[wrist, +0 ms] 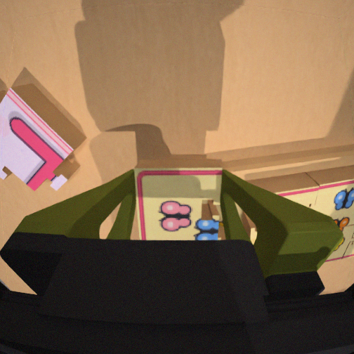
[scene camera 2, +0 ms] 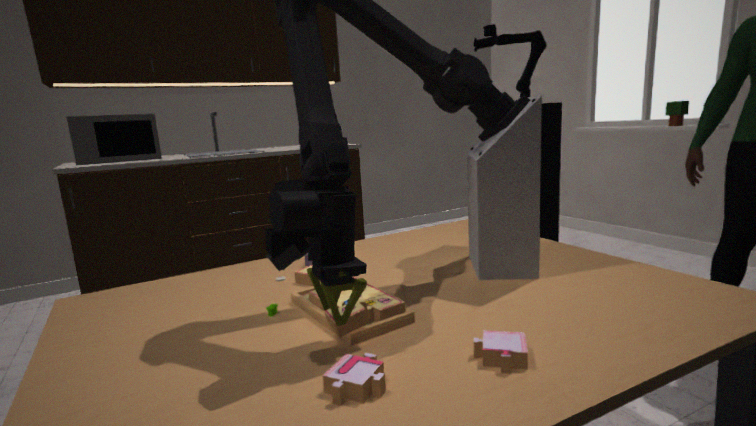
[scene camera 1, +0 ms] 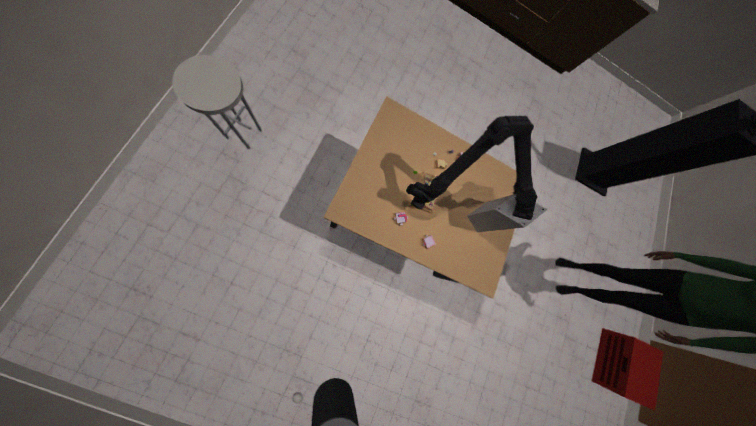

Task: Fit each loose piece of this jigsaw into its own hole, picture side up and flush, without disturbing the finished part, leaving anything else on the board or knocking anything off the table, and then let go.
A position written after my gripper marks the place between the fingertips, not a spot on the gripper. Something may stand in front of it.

Observation:
In view: my gripper point(scene camera 2: 335, 318).
My gripper also shows in the wrist view point(wrist: 177, 177).

